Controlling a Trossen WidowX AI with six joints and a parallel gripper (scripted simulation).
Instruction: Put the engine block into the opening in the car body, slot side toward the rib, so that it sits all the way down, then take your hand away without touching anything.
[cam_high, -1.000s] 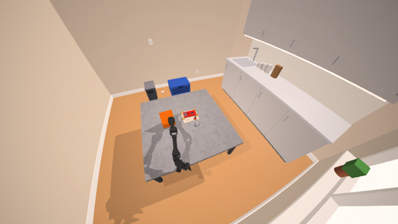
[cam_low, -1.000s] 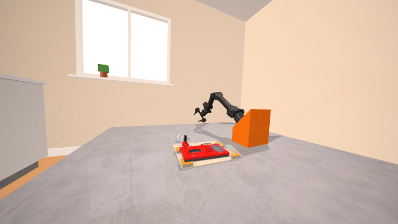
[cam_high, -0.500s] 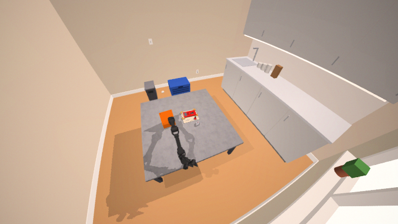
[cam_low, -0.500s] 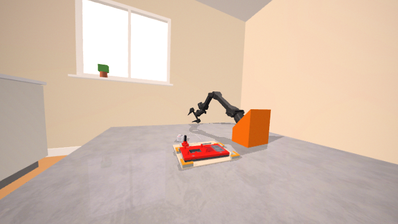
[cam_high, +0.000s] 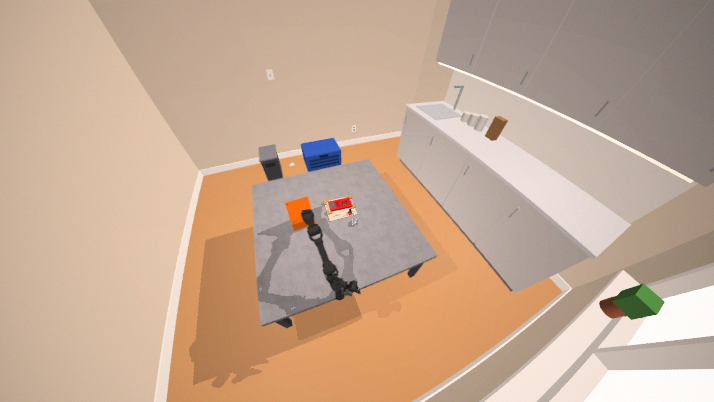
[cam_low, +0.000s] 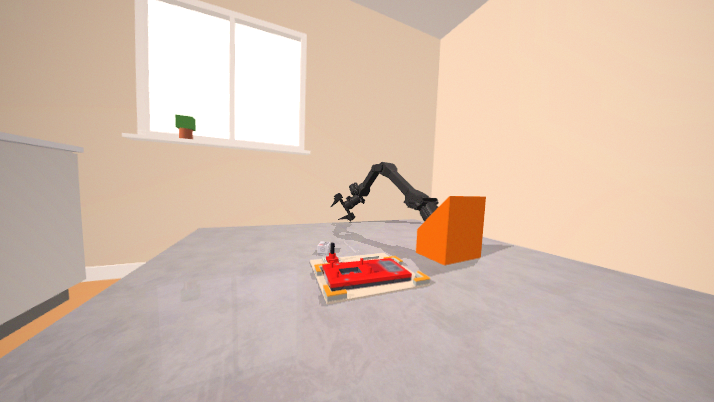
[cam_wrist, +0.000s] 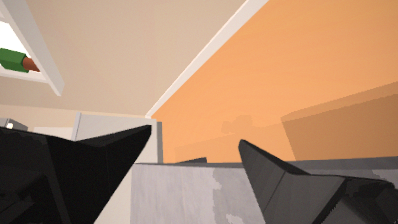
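Right now my gripper tip is 570 mm to the right of the engine block, 170 mm short of it and 40 mm above it. Also, from my gripper tip: black upright piece 670 mm to the left, 170 mm ahead, 20 mm below.
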